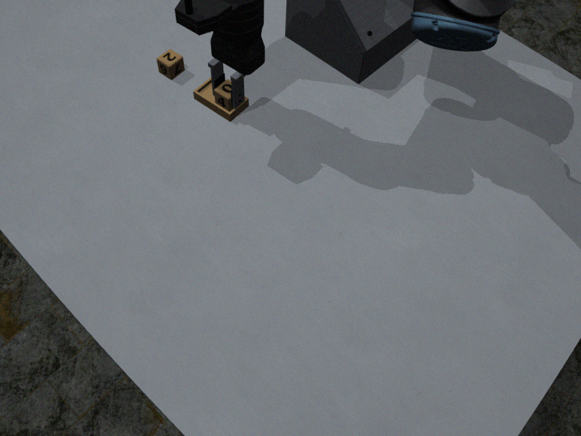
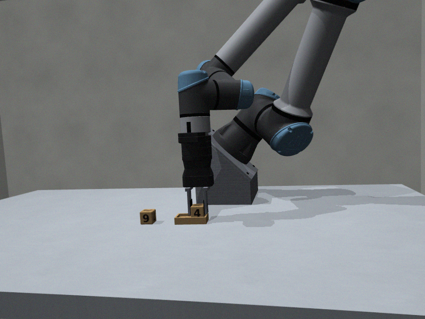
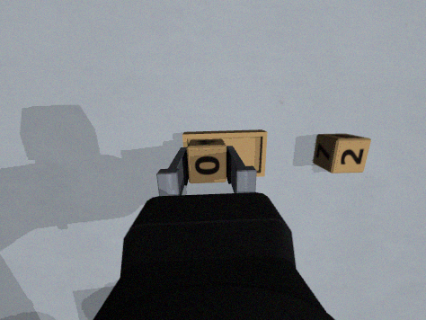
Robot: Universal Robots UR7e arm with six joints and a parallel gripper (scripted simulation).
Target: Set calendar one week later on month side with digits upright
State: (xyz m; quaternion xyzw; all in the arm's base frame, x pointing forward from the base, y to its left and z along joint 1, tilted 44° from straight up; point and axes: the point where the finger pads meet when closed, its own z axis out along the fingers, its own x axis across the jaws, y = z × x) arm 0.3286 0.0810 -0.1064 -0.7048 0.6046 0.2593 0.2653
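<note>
Right now the wooden tray is 3 cm below my hand and 2 cm to the right of it.
</note>
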